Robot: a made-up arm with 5 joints.
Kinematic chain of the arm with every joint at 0, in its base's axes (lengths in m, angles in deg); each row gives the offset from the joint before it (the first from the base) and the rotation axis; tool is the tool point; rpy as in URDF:
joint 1: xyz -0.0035 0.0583 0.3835 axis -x
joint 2: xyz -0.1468 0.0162 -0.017 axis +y
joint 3: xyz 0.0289 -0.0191 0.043 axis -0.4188 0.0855 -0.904
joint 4: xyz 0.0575 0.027 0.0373 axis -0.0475 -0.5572 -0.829
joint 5: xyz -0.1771 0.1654 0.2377 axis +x
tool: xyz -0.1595 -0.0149 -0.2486 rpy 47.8 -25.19 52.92
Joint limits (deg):
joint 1: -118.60..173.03
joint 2: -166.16..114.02
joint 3: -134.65..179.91
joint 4: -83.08..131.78
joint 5: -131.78..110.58
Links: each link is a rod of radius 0.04 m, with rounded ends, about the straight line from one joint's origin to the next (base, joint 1, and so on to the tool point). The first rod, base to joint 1, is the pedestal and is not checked.
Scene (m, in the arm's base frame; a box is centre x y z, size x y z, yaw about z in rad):
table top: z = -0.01
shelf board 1: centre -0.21 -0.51 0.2 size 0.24 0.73 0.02 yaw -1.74
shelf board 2: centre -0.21 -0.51 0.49 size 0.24 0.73 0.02 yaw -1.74
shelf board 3: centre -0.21 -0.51 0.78 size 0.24 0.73 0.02 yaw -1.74
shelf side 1: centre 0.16 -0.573 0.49 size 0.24 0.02 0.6 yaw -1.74
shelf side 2: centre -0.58 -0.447 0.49 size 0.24 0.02 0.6 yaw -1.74
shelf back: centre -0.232 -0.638 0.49 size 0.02 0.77 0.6 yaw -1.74
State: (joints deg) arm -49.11 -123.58 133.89 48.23 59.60
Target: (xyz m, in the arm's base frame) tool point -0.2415 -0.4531 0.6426
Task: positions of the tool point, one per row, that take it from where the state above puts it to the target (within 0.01 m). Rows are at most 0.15 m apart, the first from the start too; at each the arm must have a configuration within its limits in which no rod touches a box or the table.
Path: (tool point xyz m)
1: -0.1963 -0.4175 0.2986
2: -0.1806 -0.3652 0.2901
3: -0.1746 -0.3161 0.3032
4: -0.1826 -0.2723 0.3322
5: -0.1906 -0.3035 0.4159
6: -0.2012 -0.3104 0.5223
7: -0.2118 -0.2794 0.6426
8: -0.2170 -0.3333 0.6367
9: -0.2249 -0.3805 0.6338
10: -0.2337 -0.4205 0.6354
11: -0.2415 -0.4531 0.6425

